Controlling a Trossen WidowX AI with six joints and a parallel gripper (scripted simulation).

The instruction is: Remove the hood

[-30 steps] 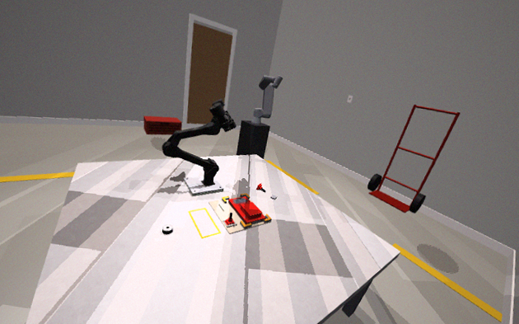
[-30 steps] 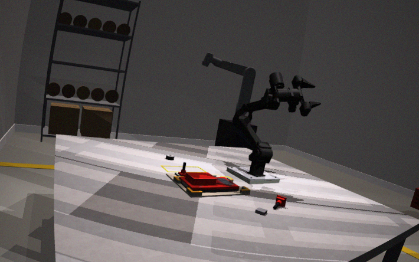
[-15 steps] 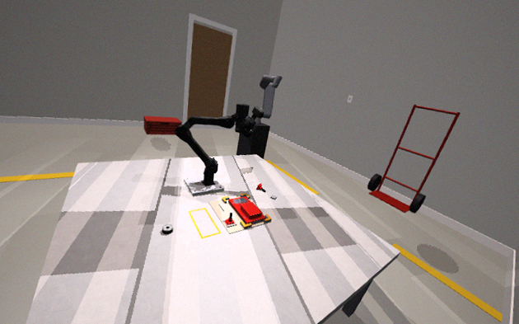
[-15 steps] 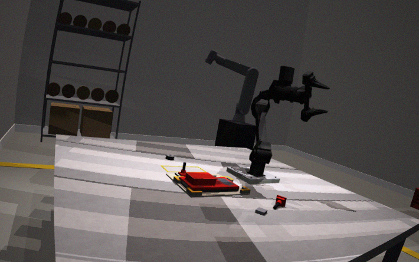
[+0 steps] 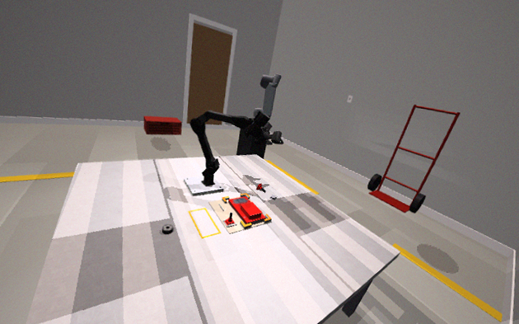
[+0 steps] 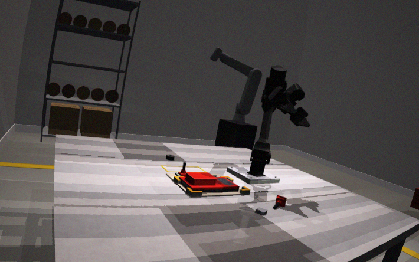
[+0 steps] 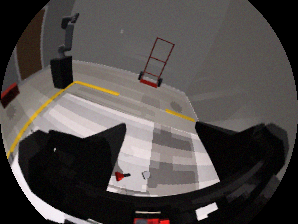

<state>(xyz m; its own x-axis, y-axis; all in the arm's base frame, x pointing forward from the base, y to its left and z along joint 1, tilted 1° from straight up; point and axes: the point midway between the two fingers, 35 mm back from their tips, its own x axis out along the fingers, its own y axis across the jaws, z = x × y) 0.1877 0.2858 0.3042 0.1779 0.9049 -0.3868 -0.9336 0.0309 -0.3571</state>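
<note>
The black upright part is 380 mm to the right of my gripper tip, 280 mm below it and 160 mm ahead of it. Also, from my gripper tip: toy wheel: 630 mm to the right, 310 mm below, 80 mm ahead.
</note>
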